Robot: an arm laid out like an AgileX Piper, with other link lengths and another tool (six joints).
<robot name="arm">
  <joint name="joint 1" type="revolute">
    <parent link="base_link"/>
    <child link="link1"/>
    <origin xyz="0 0 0.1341" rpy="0 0 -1.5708"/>
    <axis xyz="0 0 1"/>
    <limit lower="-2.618" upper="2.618"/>
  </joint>
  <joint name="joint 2" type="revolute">
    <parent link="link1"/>
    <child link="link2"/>
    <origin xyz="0 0 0" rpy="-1.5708 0 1.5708"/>
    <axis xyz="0 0 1"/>
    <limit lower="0" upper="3.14"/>
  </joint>
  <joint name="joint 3" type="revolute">
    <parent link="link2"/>
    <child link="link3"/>
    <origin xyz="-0.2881 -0.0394 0" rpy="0 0 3.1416"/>
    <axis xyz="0 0 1"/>
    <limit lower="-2.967" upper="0"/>
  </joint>
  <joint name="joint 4" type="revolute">
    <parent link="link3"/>
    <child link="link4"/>
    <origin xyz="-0.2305 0.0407 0" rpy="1.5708 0 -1.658"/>
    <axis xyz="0 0 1"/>
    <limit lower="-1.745" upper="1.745"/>
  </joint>
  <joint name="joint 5" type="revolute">
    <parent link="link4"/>
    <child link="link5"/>
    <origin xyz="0 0 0" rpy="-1.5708 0 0"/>
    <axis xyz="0 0 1"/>
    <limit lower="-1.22" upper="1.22"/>
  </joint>
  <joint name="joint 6" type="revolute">
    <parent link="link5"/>
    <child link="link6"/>
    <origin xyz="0 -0.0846 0" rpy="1.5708 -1.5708 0"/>
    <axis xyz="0 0 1"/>
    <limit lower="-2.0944" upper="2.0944"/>
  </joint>
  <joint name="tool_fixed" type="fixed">
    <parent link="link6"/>
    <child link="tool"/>
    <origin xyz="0.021 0.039 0" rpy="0.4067 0 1.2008"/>
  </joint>
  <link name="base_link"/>
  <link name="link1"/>
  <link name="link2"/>
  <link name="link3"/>
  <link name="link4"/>
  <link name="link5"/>
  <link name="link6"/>
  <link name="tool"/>
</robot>
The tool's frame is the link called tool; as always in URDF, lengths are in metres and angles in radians.
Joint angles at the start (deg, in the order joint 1, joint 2, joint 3, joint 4, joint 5, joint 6):
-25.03, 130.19, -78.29, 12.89, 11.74, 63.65
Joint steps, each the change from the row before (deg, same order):
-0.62, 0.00, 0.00, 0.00, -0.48, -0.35
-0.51, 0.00, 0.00, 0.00, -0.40, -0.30
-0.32, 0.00, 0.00, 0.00, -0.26, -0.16
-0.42, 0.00, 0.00, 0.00, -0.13, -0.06
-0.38, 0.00, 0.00, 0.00, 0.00, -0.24
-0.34, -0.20, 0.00, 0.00, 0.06, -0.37
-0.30, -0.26, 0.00, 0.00, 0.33, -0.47
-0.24, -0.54, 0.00, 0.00, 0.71, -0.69
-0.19, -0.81, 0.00, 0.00, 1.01, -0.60
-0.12, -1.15, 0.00, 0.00, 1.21, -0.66
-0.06, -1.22, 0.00, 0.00, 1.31, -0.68
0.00, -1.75, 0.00, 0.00, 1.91, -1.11
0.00, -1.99, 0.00, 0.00, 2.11, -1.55
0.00, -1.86, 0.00, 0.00, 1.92, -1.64
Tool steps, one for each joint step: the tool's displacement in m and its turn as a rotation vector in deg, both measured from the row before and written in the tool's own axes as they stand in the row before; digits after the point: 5 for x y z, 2 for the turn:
0.00440, 0.00187, -0.00158, 0.15, 0.65, -0.09
0.00362, 0.00154, -0.00130, 0.12, 0.54, -0.09
0.00228, 0.00099, -0.00082, 0.08, 0.36, -0.03
0.00277, 0.00166, -0.00109, -0.03, 0.38, 0.15
0.00236, 0.00151, -0.00090, -0.11, 0.19, 0.00
0.00252, 0.00007, -0.00166, 0.02, 0.17, -0.18
0.00211, -0.00022, -0.00175, -0.10, -0.05, -0.23
0.00198, -0.00192, -0.00275, -0.10, -0.30, -0.43
0.00198, -0.00335, -0.00388, -0.06, -0.37, -0.36
0.00208, -0.00547, -0.00534, 0.10, -0.40, -0.50
0.00167, -0.00599, -0.00560, 0.11, -0.49, -0.55
0.00165, -0.00890, -0.00795, 0.17, -0.84, -0.96
0.00164, -0.01018, -0.00924, 0.24, -1.02, -1.40
0.00134, -0.00949, -0.00884, 0.26, -0.99, -1.52

